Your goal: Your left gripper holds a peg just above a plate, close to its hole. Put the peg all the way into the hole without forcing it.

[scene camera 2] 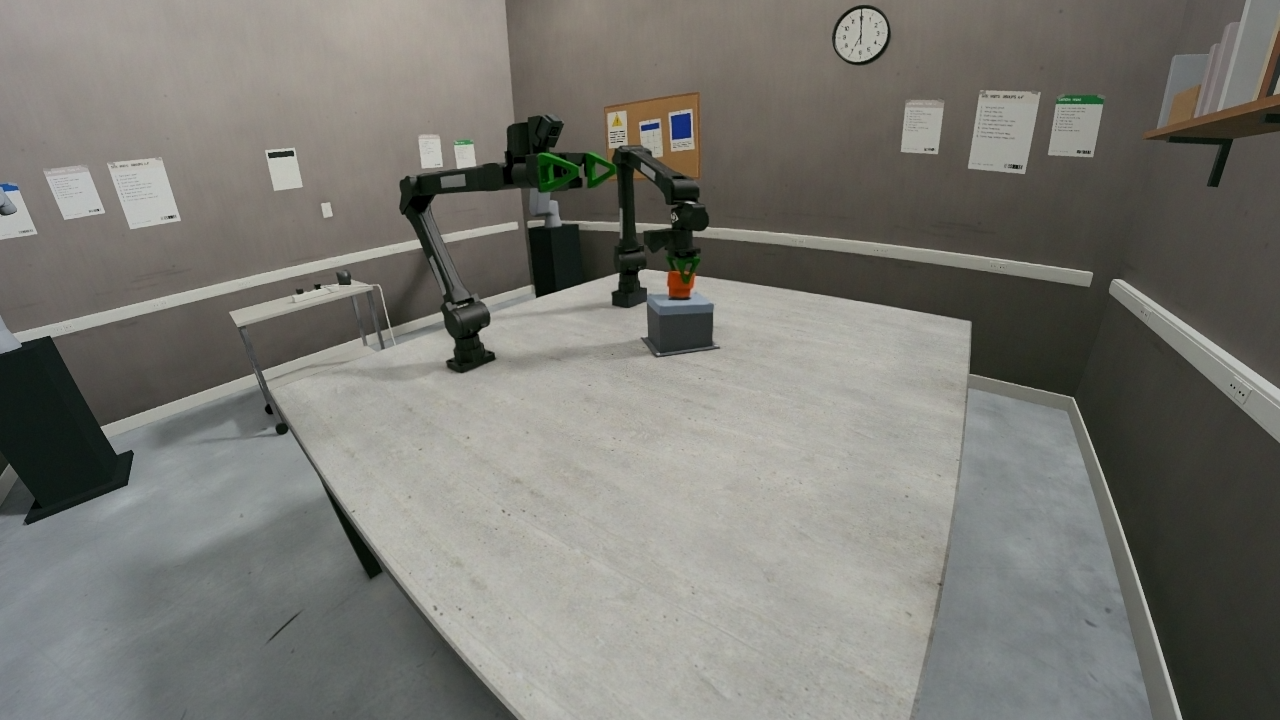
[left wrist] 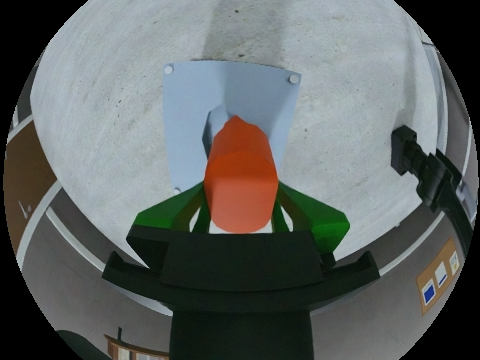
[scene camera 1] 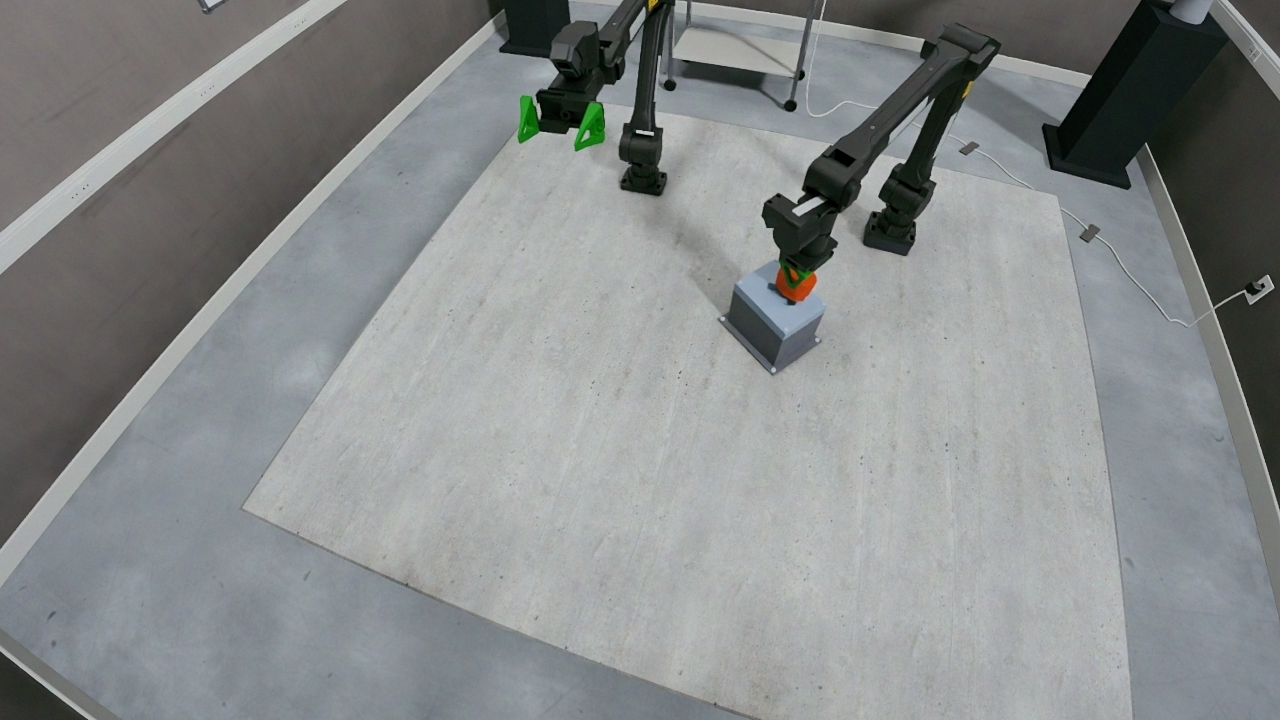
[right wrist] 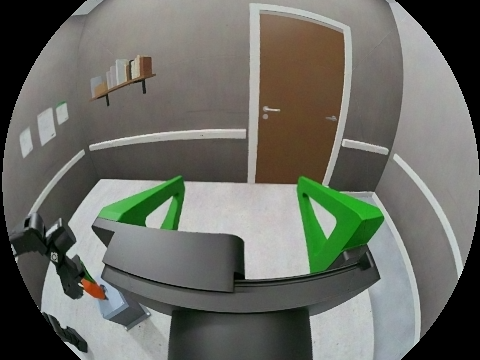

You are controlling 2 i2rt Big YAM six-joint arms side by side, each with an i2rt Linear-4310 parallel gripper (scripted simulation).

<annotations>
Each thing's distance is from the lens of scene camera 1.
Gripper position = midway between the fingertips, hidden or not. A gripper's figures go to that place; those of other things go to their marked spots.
my left gripper (scene camera 1: 797, 281): 109 cm
my right gripper (scene camera 1: 546, 144): 88 cm
orange peg (scene camera 1: 803, 289): 107 cm
</annotations>
